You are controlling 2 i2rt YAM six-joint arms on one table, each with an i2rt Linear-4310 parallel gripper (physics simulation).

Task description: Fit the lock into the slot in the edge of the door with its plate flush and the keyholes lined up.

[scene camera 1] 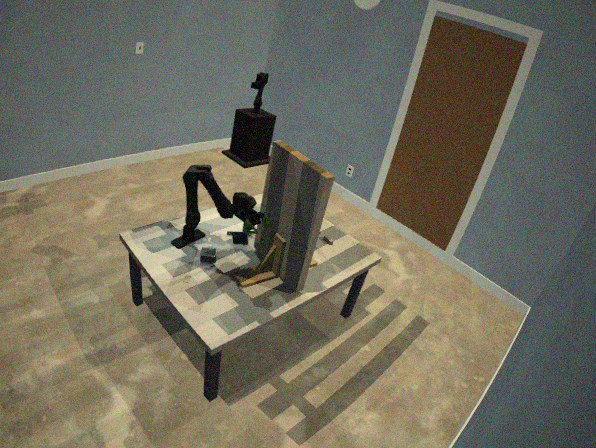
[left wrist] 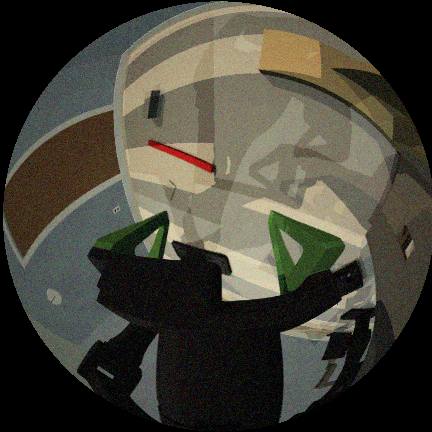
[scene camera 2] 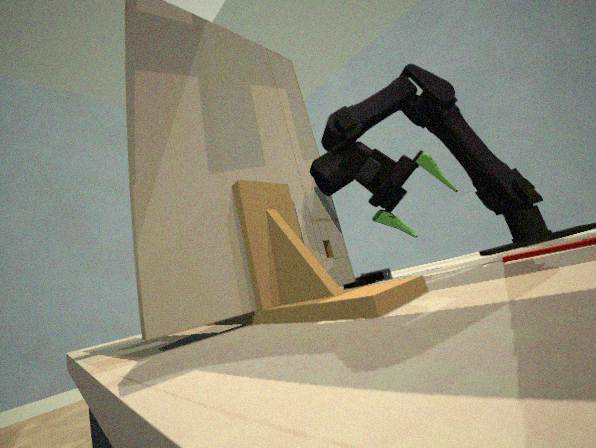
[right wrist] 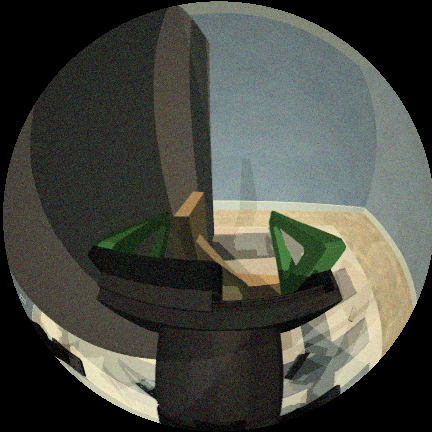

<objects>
my left gripper: open, holds nothing
my right gripper: open, touches a door panel
a small dark block: on the table
</objects>
